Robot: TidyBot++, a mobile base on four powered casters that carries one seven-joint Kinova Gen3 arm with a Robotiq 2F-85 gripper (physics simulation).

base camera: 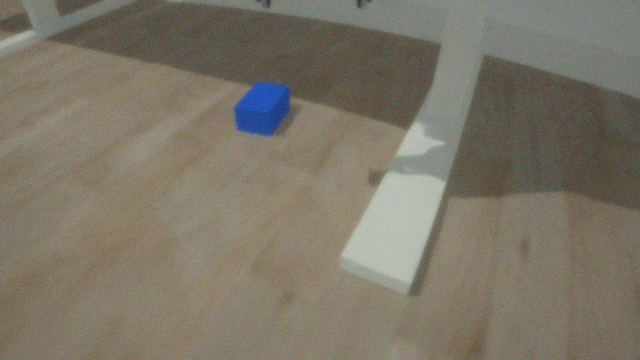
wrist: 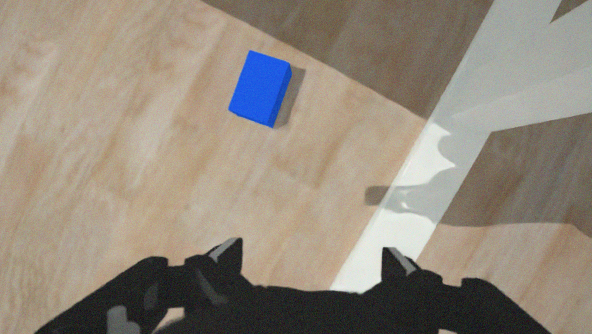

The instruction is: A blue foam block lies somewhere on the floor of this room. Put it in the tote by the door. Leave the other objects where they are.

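Places are measured from the arm's base along level axes (x ahead, y left, z up), in metres.
Pixels of known places: gripper, fingertip midpoint: (base camera: 313,5) (wrist: 310,258).
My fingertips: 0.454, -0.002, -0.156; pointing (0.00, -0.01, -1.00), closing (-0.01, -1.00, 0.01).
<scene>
Behind a point stands the place of what it marks, as x, y, z.
The blue foam block (base camera: 261,109) @[0.578, 0.077, -0.351] (wrist: 260,88) @[0.617, 0.077, -0.351] lies flat on the wooden floor, left of a white table foot and beside the edge of a shadow. My gripper (wrist: 310,258) @[0.454, -0.002, -0.156] is open and empty, pointing down above the floor. In the wrist view the block is ahead of the fingers and a little to the left, apart from them. At the top edge of the base camera view, two dark tips of the gripper (base camera: 314,2) @[0.454, -0.002, -0.156] show. The tote does not show in either view.
A white table foot (base camera: 395,225) @[0.359, -0.095, -0.371] (wrist: 385,240) @[0.406, -0.106, -0.371] runs along the floor right of the block, its leg (base camera: 462,65) @[0.567, -0.221, -0.265] rising from it. Another white foot and leg (base camera: 42,17) @[1.170, 0.853, -0.337] stand at the far left. A white wall (base camera: 565,45) @[0.852, -0.616, -0.322] is behind. The arm's shadow falls across the near foot.
</scene>
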